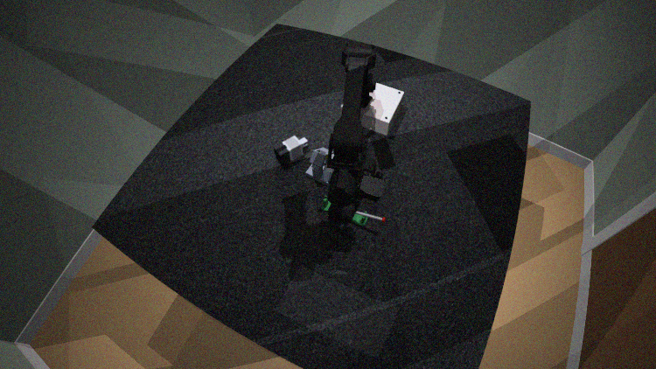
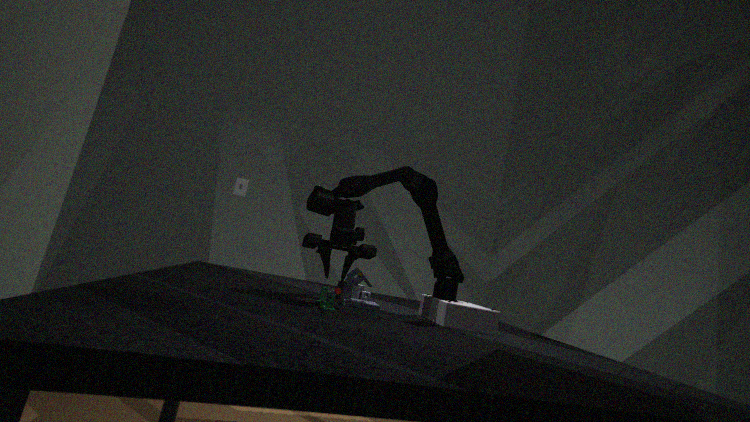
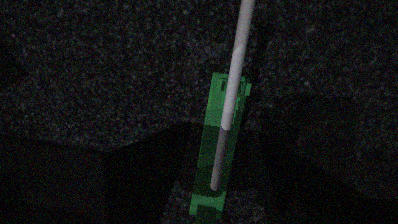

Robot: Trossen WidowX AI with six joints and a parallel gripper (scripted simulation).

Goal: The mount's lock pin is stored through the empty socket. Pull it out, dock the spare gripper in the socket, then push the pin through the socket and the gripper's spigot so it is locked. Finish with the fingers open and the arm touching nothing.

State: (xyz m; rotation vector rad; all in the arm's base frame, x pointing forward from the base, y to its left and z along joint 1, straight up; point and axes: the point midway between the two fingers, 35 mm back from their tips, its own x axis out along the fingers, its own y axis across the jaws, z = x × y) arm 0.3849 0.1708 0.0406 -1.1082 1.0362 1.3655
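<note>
My gripper tip is 10 mm short of the green pad, 40 mm to the left of it and 50 mm above it. The rest, counted from my gripper tip: socket (90 mm behind, 160 mm to the right, 20 mm below); spare gripper (110 mm behind, 290 mm to the right, 50 mm below).
</note>
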